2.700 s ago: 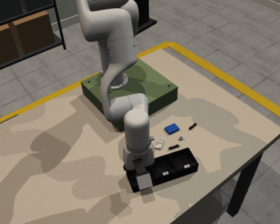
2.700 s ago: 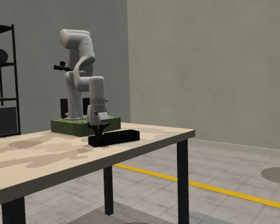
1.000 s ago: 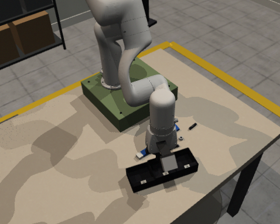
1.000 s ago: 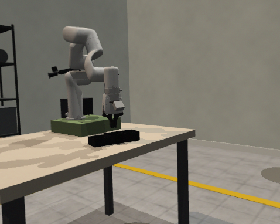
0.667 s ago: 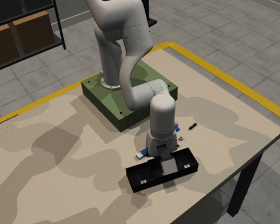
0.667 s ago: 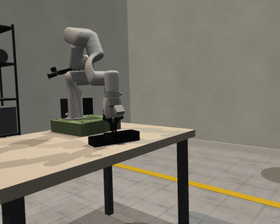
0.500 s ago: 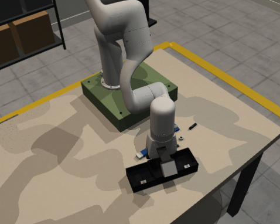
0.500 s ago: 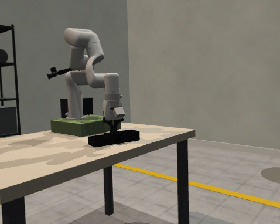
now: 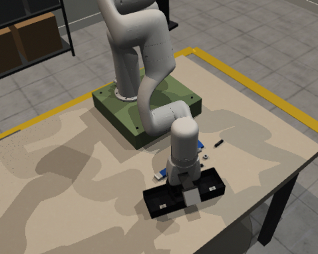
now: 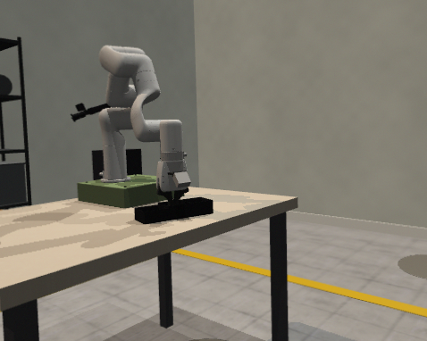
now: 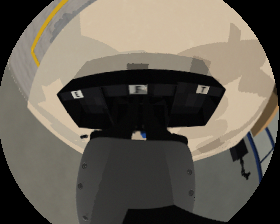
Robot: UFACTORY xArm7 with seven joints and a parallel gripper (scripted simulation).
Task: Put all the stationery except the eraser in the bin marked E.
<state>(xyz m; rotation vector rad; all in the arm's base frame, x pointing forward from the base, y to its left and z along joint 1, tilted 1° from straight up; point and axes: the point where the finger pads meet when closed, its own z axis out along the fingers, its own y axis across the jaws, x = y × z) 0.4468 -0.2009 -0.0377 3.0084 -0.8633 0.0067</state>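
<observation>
Right now the black bin is 1 cm below my hand and 1 cm ahead of it. Also, from my hand: white eraser 10 cm behind, 3 cm below, 1 cm to the left; grey nut 18 cm to the left, 4 cm behind, 3 cm below; white domino 10 cm to the left, 9 cm behind, 3 cm below.
</observation>
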